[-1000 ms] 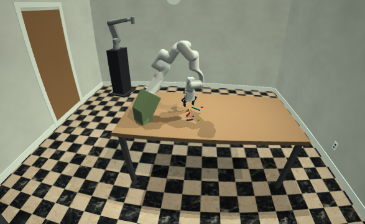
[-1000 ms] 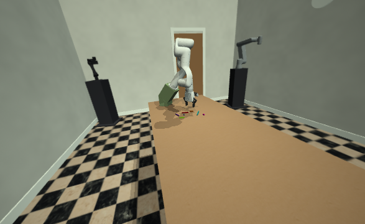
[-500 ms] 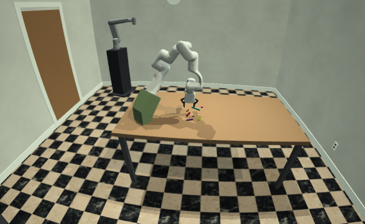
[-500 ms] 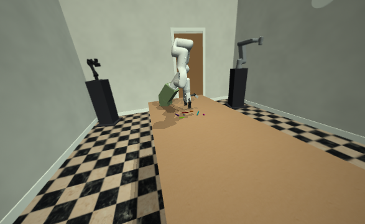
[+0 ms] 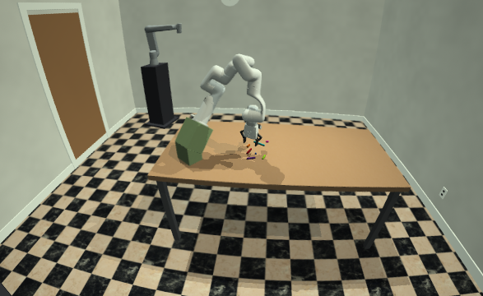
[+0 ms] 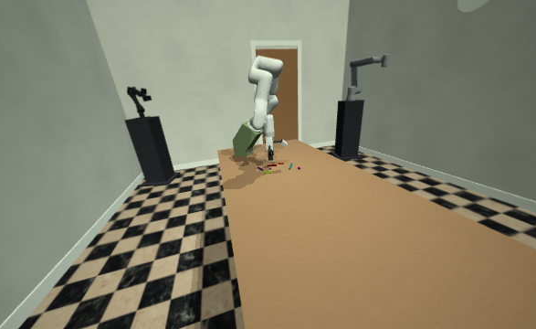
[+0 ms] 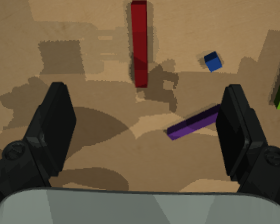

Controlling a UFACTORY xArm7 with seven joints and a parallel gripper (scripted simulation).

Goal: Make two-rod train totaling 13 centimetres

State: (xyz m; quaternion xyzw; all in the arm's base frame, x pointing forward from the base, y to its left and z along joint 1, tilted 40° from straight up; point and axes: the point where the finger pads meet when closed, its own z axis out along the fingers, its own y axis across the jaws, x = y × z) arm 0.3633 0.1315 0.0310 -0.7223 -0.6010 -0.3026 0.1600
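The purple rod lies 8 cm to the right of my hand, 7 cm below it and 3 cm ahead of it. From my hand the other things lie so: red rod (7 cm below, 1 cm behind); then orange rod (7 cm to the left, 7 cm below, 4 cm behind); then small blue rod (7 cm below, 5 cm ahead, 1 cm to the right).
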